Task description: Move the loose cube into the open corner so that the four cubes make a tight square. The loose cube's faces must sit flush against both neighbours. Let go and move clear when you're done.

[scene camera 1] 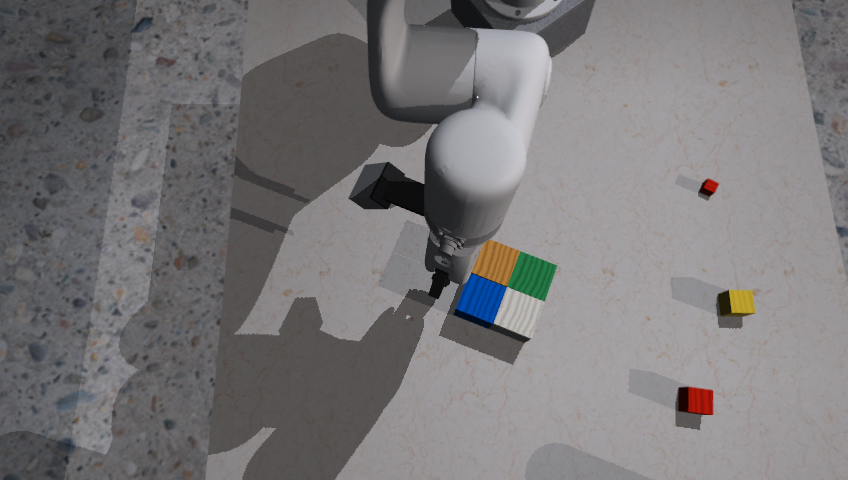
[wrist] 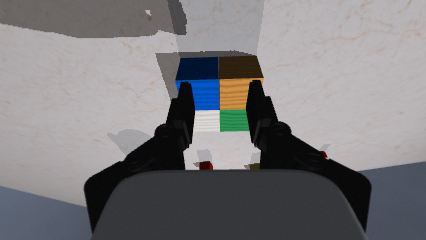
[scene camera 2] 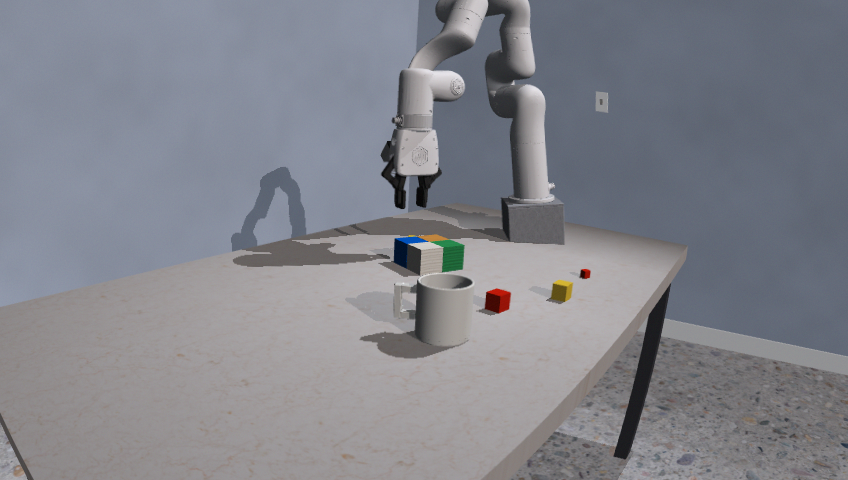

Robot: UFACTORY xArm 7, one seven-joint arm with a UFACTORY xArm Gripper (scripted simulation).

Labels:
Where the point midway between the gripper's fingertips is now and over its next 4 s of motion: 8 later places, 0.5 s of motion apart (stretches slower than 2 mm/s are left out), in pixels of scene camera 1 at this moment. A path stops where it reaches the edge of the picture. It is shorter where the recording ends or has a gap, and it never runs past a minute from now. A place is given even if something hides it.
My gripper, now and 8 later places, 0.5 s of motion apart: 454, 253; 457, 262; 482, 315; 490, 336; 491, 336; 489, 337; 486, 340; 483, 344; 482, 345

